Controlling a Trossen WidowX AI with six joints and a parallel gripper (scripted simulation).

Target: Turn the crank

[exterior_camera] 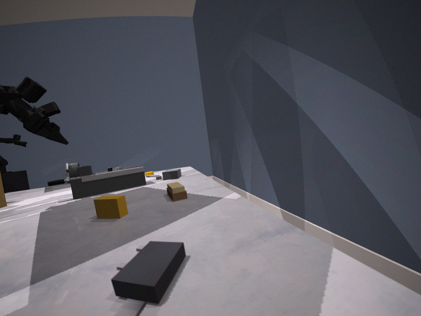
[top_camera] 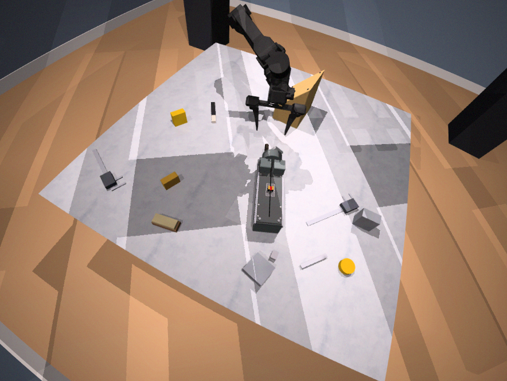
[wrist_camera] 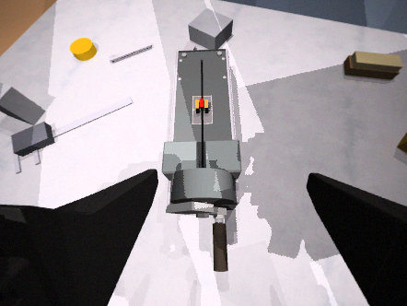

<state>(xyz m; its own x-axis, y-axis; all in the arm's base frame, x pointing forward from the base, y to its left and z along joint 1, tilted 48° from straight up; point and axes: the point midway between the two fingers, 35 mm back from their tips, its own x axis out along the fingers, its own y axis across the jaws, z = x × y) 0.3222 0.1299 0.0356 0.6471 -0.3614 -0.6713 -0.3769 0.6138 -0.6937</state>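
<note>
Right now my gripper tip is 13 cm above the dark brown crank handle, 4 cm past it and 2 cm to the left of it. The rest, counted from my gripper tip: tan block 38 cm ahead, 18 cm below, 17 cm to the right; yellow cube 44 cm to the right, 17 cm below, 2 cm behind; red pointer 12 cm below, 12 cm ahead, 8 cm to the left.
</note>
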